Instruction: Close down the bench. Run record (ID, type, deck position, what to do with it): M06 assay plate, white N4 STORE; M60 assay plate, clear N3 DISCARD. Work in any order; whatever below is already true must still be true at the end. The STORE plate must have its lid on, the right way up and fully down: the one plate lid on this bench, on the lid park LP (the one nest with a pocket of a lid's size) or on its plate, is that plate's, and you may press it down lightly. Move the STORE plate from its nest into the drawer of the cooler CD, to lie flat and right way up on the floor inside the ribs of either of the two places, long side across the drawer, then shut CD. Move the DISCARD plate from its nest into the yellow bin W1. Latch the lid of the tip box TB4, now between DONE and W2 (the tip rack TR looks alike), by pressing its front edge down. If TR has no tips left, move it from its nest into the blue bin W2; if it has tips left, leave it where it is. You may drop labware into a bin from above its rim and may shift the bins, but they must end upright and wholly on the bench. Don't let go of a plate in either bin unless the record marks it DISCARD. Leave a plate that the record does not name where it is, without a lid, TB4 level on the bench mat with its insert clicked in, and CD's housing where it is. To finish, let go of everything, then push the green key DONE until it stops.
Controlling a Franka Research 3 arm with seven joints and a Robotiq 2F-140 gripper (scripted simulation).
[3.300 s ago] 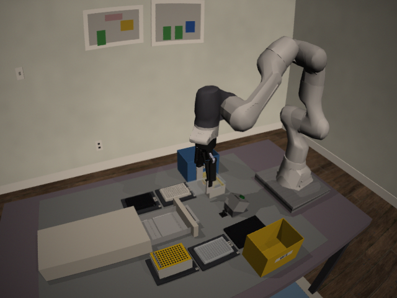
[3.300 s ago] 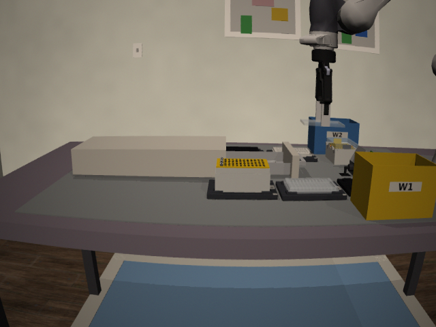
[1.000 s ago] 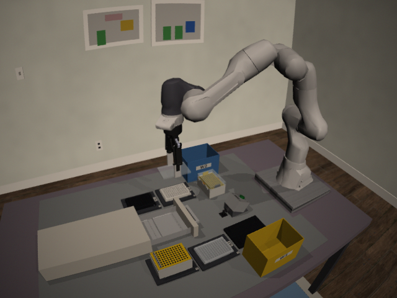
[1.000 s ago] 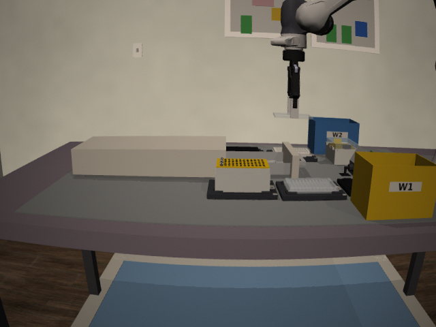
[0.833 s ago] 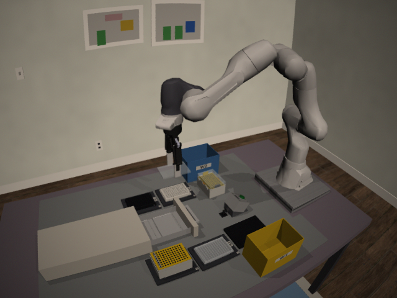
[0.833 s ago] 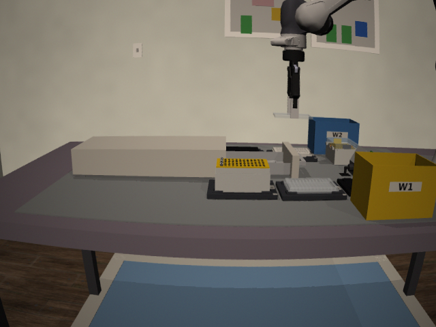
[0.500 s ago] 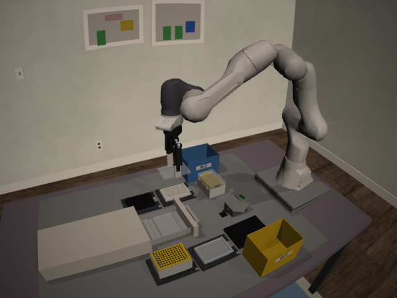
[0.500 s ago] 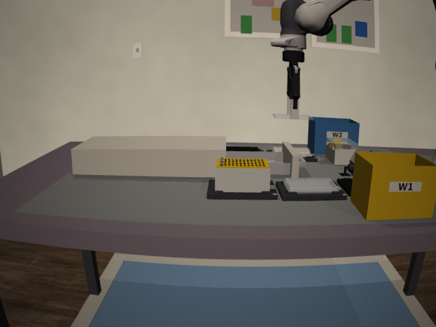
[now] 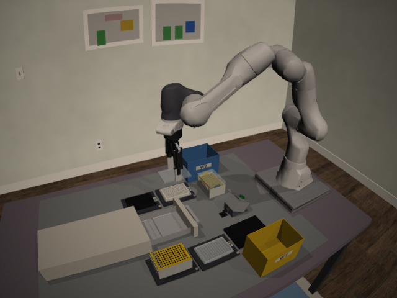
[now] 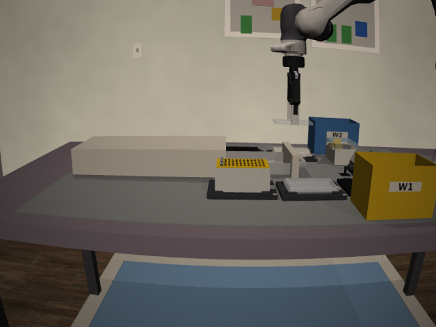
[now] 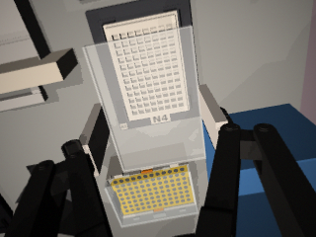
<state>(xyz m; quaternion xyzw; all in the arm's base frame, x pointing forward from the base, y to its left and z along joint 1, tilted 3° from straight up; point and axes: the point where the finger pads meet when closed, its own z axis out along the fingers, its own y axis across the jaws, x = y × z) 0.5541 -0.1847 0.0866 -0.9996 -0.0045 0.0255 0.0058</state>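
My hand is 130 mm above the white plate. Round my hand: blue bin W2: 180 mm behind, 130 mm to the right, 110 mm below; then black plate: 180 mm ahead, 130 mm below, 10 mm to the left; then tip box TB4: 170 mm behind, 100 mm below, 30 mm to the left.
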